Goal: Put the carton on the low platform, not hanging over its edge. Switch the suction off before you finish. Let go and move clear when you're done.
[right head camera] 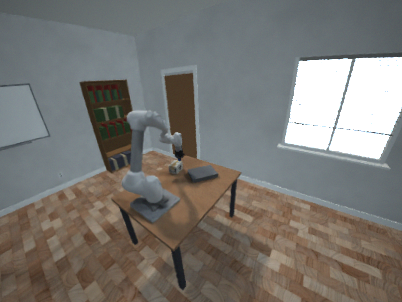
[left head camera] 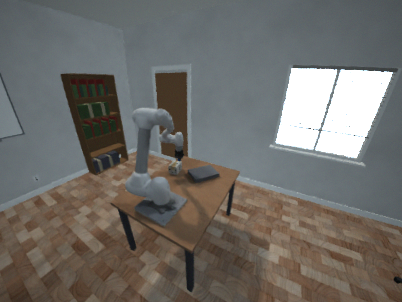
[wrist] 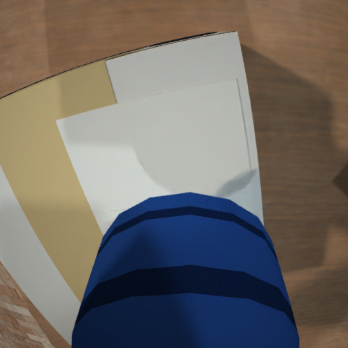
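Seen in the pictures: end effector, tool point: (right head camera: 179, 160) (left head camera: 179, 160); arm's base, origin of the base link: (right head camera: 155, 201) (left head camera: 162, 203).
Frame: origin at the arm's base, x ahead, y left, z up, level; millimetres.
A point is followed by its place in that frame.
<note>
The carton (left head camera: 174, 168) @(y 235, x 473, z 59 mm) (right head camera: 175, 167) @(y 221, x 485, z 66 mm) (wrist: 175, 135), white with a tan stripe and a pale label, stands on the table left of the low platform. The low platform (left head camera: 203, 173) @(y -86, x 620, z 19 mm) (right head camera: 202, 173) @(y -91, x 625, z 18 mm) is a dark grey slab; a dark corner, apparently the platform's (wrist: 343, 181), shows at the right edge of the wrist view. My suction gripper (left head camera: 179, 159) (right head camera: 180, 158) @(y 256, x 593, z 106 mm) (wrist: 190, 200), with a blue cup, is over the carton's top, very close to it. The cup covers part of the label. Whether the cup touches or grips the carton is hidden.
The wooden table (left head camera: 192, 200) @(y -198, x 207, z -29 mm) (right head camera: 187, 200) @(y -217, x 212, z -30 mm) bears the arm's grey base plate (left head camera: 150, 212) @(y 8, x -133, z -2 mm) (right head camera: 145, 209) @(y -10, x -120, z -3 mm) at its near left part. A bookcase (left head camera: 76, 117) (right head camera: 93, 125) stands against the wall beyond the table.
</note>
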